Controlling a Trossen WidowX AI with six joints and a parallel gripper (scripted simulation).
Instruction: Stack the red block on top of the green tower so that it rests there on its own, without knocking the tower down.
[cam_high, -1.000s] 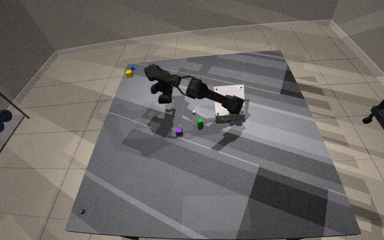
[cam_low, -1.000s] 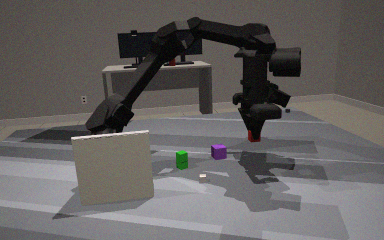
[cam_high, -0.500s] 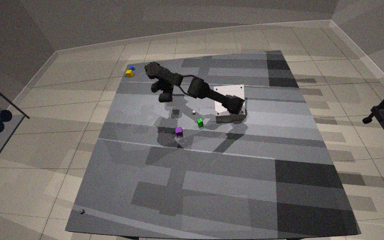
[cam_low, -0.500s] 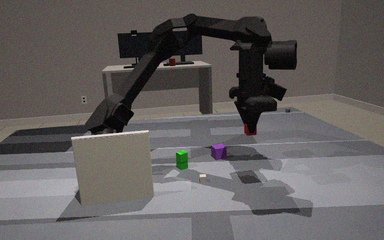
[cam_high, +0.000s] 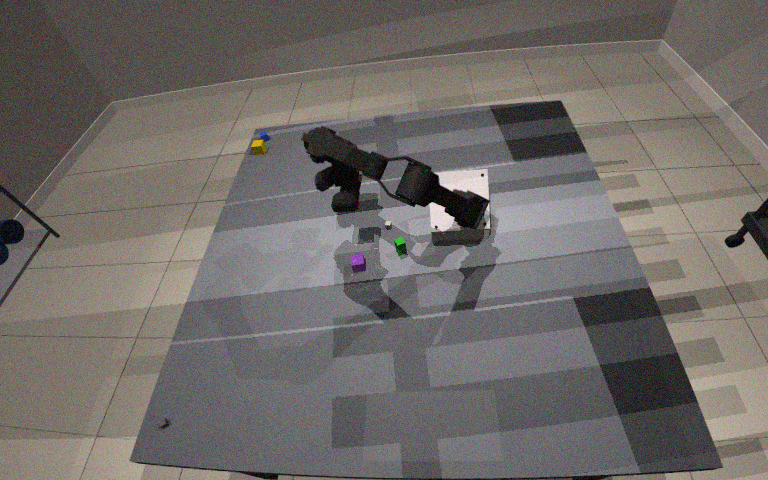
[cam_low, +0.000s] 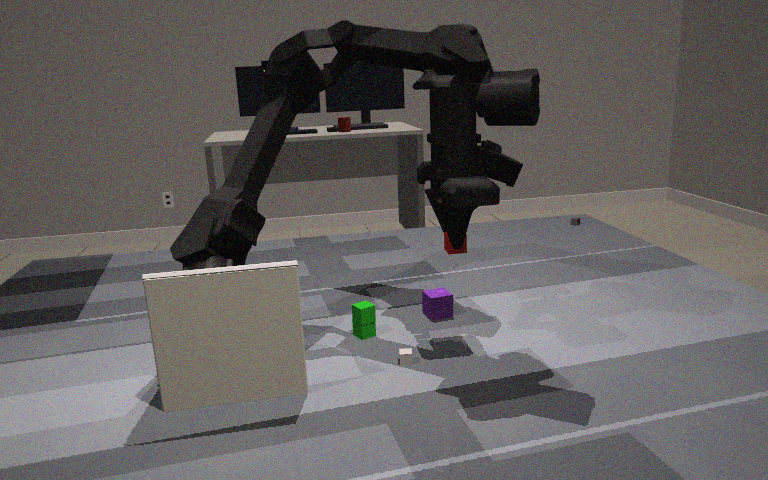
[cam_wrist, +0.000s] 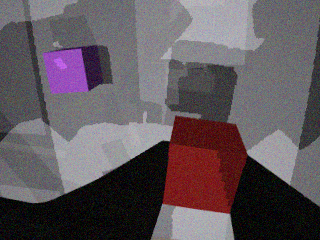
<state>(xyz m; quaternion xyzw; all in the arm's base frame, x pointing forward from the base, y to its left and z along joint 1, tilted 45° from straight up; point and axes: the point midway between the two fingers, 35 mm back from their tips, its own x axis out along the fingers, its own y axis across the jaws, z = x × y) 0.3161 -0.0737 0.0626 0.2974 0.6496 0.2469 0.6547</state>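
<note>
My gripper tip is now 8 cm past the small white block, 3 cm to the left of it and 13 cm above it. The rest, counted from my gripper tip: yellow block 45 cm ahead, 50 cm to the right, 12 cm below; then red block 1 cm above; then purple block 1 cm ahead, 11 cm to the left, 12 cm below.
</note>
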